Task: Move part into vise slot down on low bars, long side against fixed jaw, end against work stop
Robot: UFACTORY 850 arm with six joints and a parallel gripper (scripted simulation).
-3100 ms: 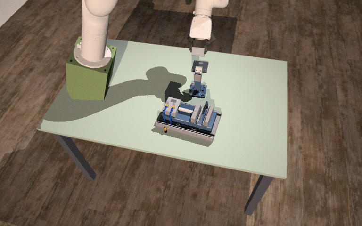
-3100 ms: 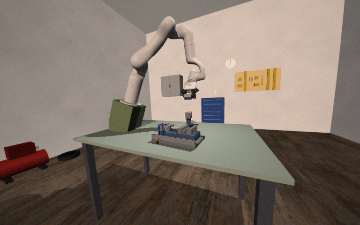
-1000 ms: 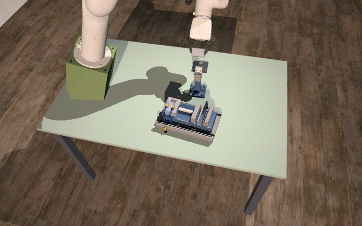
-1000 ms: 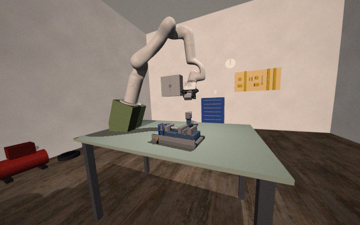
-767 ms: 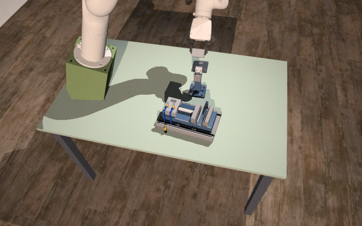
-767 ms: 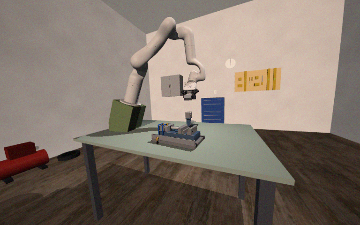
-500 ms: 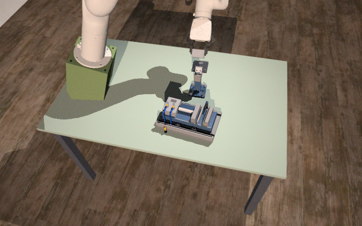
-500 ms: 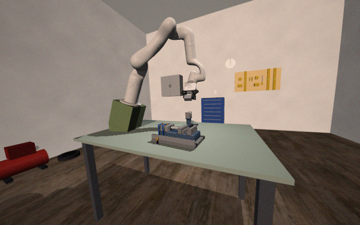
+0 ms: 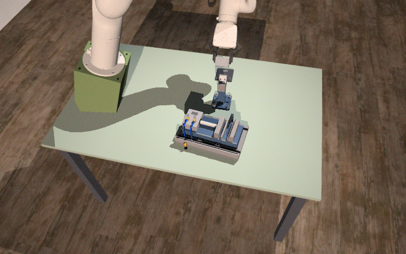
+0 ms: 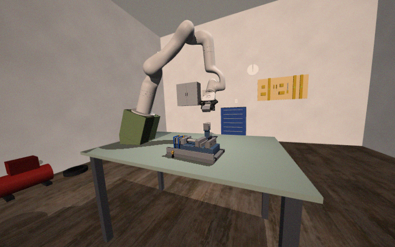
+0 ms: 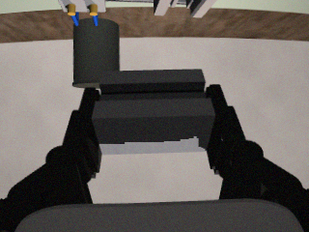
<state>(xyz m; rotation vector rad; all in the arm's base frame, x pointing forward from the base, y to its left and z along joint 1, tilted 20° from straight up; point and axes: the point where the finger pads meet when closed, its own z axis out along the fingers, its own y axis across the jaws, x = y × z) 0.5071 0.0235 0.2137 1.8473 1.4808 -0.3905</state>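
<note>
Right now my hand is 1 cm to the left of the blue post and 22 cm above it. From my hand the other things lie so: white rod 4 cm behind, 21 cm to the right, 20 cm below; then part 1 cm below; then work stop 5 cm ahead, 19 cm to the right, 18 cm below.
</note>
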